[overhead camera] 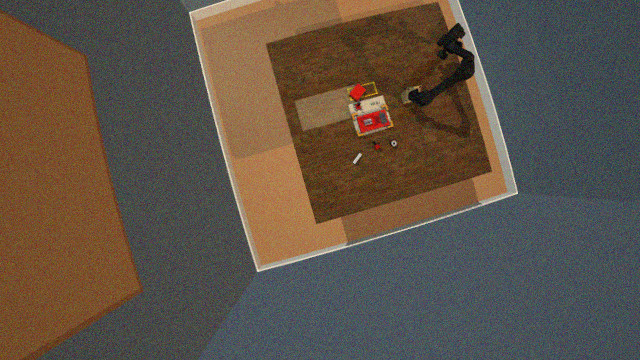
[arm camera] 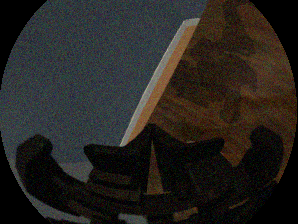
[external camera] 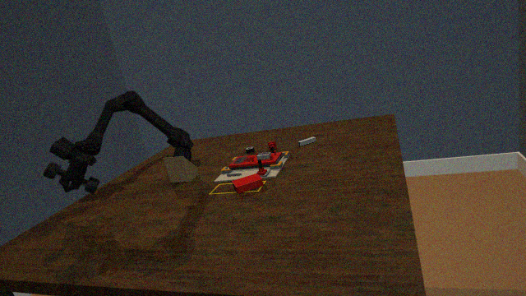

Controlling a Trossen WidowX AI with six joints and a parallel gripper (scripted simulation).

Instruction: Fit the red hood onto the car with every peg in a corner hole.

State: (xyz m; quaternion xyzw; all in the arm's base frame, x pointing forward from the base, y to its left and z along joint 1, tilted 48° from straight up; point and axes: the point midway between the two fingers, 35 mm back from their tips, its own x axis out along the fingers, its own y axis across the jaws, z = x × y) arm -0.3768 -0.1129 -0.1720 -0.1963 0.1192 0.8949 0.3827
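My gripper tip is 73 cm short of the red hood, 6 cm above it and 4 cm to the right of it. Round my gripper tip: grey wheel 63 cm ahead, 45 cm to the left, 7 cm below; then white bar 90 cm ahead, 45 cm to the left, 7 cm below; then grey jig 71 cm ahead, 23 cm to the left, 7 cm below.
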